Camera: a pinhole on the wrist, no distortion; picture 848 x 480 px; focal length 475.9 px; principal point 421.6 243.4 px. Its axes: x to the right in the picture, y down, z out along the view. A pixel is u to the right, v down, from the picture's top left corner.
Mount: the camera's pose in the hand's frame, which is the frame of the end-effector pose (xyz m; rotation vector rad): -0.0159 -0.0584 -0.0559 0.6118 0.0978 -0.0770
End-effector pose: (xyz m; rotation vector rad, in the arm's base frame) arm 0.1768 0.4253 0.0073 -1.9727 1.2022 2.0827
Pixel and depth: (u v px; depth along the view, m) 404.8 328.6 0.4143
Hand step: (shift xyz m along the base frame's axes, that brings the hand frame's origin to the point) -0.1528 0.3376 -0.1558
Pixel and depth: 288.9 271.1 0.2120
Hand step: -0.0119 0.2154 -0.0465
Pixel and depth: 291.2 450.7 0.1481
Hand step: -0.0354 0.1381 -0.0214
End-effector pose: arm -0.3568 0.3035 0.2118 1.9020 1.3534 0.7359
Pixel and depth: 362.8 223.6 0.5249
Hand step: 0.0537 -0.0328 -0.5233
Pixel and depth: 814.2 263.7 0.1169
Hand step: -0.0212 0.1065 -0.1132
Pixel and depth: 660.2 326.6 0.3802
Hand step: 0.1371 0.1944 -0.3351
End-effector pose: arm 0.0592 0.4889 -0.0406 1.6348 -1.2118 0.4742
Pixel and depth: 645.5 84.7 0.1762
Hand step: 0.2051 -0.0756 -0.0649
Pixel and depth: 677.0 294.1 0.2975
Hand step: 0.2102 -0.2447 -0.0519
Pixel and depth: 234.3 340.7 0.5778
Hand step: 0.0492 -0.3556 -0.4964
